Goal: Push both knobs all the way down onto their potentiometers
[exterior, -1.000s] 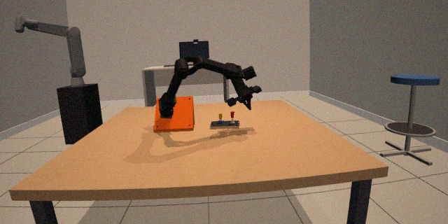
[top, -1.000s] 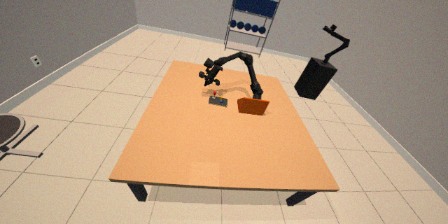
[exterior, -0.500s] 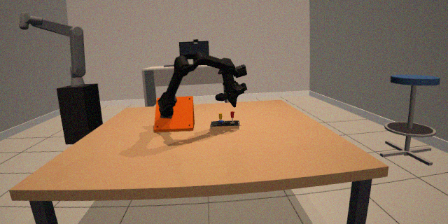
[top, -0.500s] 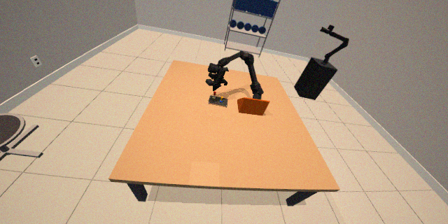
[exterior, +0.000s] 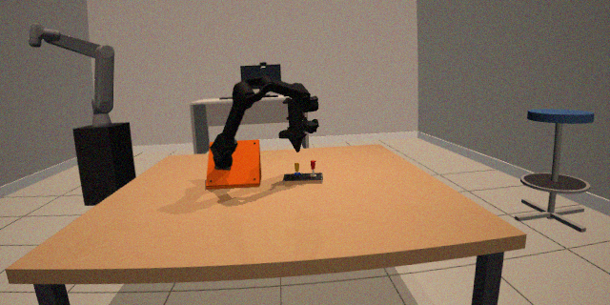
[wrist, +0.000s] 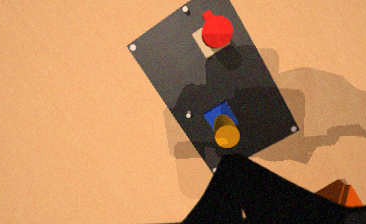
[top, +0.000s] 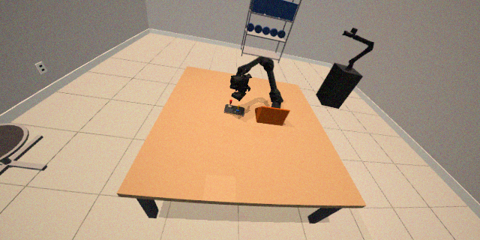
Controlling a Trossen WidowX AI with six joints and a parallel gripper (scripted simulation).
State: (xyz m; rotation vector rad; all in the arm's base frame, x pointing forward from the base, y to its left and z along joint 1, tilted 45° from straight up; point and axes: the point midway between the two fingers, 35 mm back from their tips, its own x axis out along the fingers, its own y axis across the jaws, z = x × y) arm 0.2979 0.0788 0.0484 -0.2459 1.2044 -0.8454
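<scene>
Now: the yellow knob 1 cm behind my gripper tip and 7 cm below it. The rest, counted from my gripper tip: red knob 6 cm ahead, 3 cm to the right, 5 cm below.
</scene>
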